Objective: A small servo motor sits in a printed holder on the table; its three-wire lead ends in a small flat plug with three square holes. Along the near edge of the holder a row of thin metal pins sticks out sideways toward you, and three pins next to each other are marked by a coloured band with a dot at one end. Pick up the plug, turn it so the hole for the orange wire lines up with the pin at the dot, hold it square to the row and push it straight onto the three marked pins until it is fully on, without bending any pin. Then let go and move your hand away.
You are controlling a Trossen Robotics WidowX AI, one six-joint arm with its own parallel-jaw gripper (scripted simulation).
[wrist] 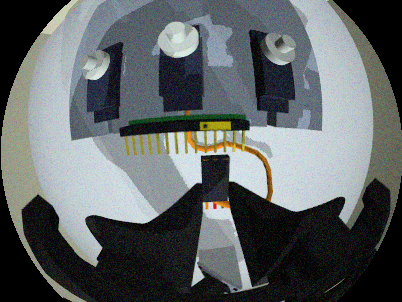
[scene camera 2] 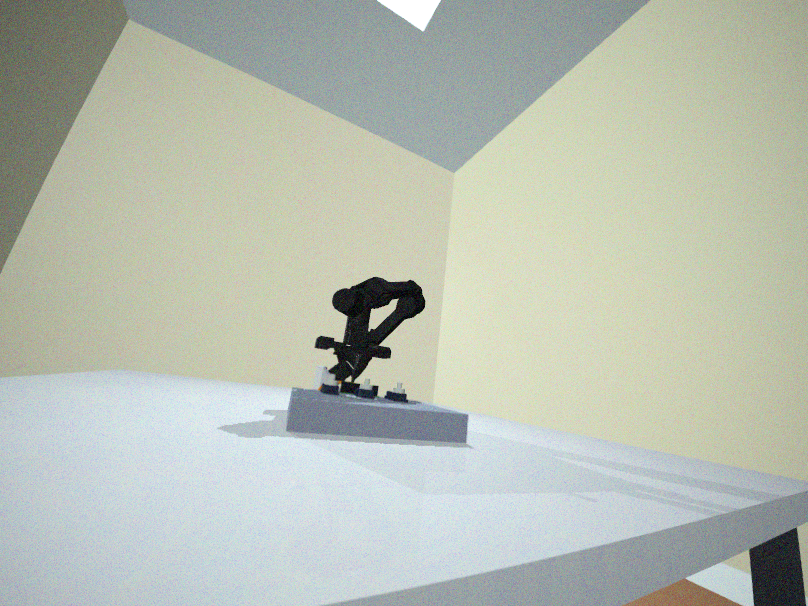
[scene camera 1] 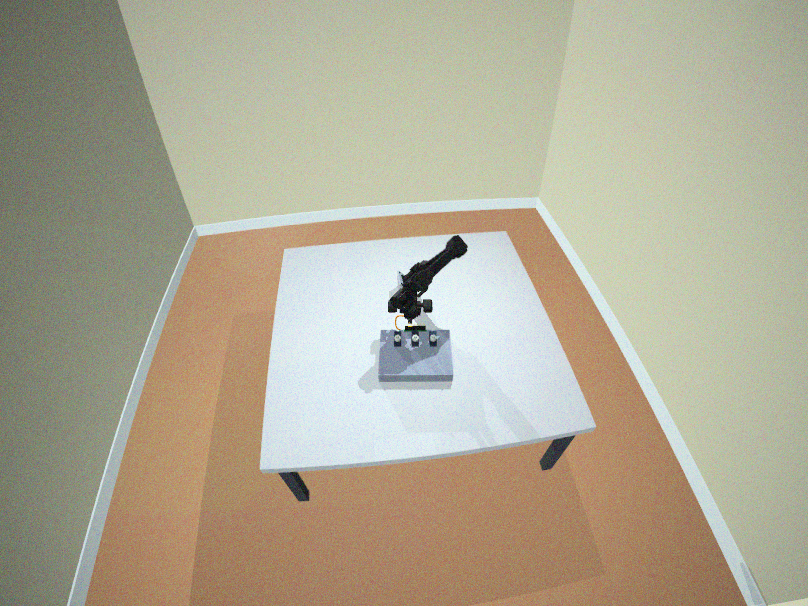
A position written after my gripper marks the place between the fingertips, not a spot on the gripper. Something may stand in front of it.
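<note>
A servo (wrist: 180, 73) is visible. Also visible: my gripper (scene camera 2: 347, 382), with the gripper (wrist: 215, 187) in the wrist view as well.
</note>
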